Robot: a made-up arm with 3 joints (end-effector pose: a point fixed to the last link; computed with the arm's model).
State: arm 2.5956 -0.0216 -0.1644
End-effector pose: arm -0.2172 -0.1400 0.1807 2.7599 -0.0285 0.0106
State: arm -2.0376 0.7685 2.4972
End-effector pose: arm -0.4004 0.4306 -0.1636 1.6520 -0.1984 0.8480
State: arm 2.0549 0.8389 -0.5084
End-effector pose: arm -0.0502 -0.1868 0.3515 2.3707 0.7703 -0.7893
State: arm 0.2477 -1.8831 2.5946
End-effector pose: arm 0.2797 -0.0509 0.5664 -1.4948 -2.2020 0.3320
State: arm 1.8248 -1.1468 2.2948
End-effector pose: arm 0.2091 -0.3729 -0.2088 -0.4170 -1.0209 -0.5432
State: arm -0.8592 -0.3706 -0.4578
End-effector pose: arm -0.2564 0.1463 -0.0881 -0.3968 0.2283 0.2951
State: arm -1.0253 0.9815 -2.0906
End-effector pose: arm -0.0057 0.6112 0.0129 0.9752 -1.0260 -0.0132
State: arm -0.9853 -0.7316 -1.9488
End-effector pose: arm -0.3093 0.4827 0.1671 0.9188 0.7555 0.0787
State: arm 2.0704 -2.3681 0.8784
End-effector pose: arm 0.2408 -0.1080 0.2418 0.5586 -2.4323 0.2352
